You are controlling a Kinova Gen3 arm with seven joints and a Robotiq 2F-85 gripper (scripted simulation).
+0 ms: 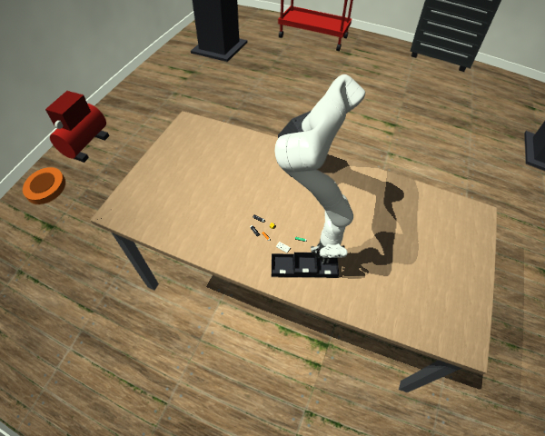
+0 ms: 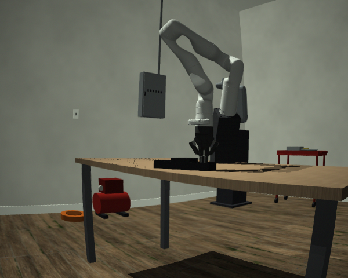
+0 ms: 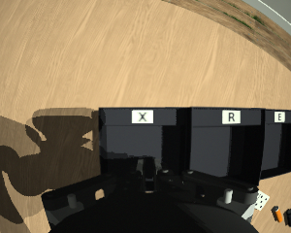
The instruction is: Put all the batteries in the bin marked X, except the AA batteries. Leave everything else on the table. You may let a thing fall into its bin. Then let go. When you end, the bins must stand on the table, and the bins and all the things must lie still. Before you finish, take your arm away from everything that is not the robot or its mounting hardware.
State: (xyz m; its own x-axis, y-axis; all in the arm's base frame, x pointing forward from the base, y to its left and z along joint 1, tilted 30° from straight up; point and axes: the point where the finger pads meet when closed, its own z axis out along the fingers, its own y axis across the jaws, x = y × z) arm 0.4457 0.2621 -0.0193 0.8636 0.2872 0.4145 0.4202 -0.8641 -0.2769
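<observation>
My gripper is now 1 cm past the orange battery, 25 cm to the left of it and 3 cm above it. The rest, counted from my hand: yellow die: 7 cm behind, 25 cm to the right, 3 cm below; white domino: 17 cm to the right, 3 cm below; green battery: 6 cm behind, 12 cm to the right, 3 cm below.
</observation>
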